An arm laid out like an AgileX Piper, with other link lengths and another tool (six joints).
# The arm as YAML. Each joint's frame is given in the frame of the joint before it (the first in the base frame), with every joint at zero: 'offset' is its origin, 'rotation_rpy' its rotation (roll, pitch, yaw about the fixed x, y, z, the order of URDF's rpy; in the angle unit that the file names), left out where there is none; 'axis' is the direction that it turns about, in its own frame. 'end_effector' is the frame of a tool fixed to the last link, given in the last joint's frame.
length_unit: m
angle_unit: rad
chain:
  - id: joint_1
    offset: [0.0, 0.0, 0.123]
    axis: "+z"
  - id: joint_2
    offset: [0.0, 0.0, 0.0]
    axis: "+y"
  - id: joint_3
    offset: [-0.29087, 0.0, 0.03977]
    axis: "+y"
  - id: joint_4
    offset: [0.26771, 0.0, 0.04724]
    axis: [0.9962, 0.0, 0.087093]
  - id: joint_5
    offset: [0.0, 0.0, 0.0]
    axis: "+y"
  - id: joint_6
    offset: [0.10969, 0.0, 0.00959]
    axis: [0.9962, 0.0, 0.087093]
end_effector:
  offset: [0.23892, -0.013, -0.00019]
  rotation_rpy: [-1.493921, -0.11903, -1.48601]
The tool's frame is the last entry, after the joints.
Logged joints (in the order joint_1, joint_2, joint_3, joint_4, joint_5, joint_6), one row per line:
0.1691 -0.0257 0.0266 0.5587 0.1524 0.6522
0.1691 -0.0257 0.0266 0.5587 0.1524 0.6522
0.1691 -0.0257 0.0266 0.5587 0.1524 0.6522
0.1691 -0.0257 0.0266 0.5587 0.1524 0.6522
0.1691 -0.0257 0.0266 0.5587 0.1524 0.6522
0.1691 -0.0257 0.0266 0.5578 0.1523 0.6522
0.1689 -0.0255 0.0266 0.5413 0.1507 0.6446
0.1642 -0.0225 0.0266 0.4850 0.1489 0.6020
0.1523 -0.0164 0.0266 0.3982 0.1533 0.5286
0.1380 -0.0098 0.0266 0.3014 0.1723 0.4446
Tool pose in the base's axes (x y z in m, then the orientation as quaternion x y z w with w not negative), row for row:
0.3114 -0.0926 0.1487 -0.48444 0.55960 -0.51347 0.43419
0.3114 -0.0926 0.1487 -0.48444 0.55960 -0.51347 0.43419
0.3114 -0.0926 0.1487 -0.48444 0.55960 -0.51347 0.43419
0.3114 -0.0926 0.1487 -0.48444 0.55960 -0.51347 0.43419
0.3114 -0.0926 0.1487 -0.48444 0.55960 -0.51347 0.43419
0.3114 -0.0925 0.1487 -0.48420 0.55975 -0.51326 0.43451
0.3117 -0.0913 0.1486 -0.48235 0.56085 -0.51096 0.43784
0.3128 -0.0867 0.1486 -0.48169 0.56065 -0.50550 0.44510
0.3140 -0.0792 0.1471 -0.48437 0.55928 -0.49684 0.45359
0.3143 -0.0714 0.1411 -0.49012 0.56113 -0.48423 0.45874
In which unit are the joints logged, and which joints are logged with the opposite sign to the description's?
The joints are logged in radians. Opposite sign: joint_1, joint_2, joint_4.
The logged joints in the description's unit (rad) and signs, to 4 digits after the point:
-0.1691 0.0257 0.0266 -0.5587 0.1524 0.6522
-0.1691 0.0257 0.0266 -0.5587 0.1524 0.6522
-0.1691 0.0257 0.0266 -0.5587 0.1524 0.6522
-0.1691 0.0257 0.0266 -0.5587 0.1524 0.6522
-0.1691 0.0257 0.0266 -0.5587 0.1524 0.6522
-0.1691 0.0257 0.0266 -0.5578 0.1523 0.6522
-0.1689 0.0255 0.0266 -0.5413 0.1507 0.6446
-0.1642 0.0225 0.0266 -0.4850 0.1489 0.6020
-0.1523 0.0164 0.0266 -0.3982 0.1533 0.5286
-0.1380 0.0098 0.0266 -0.3014 0.1723 0.4446

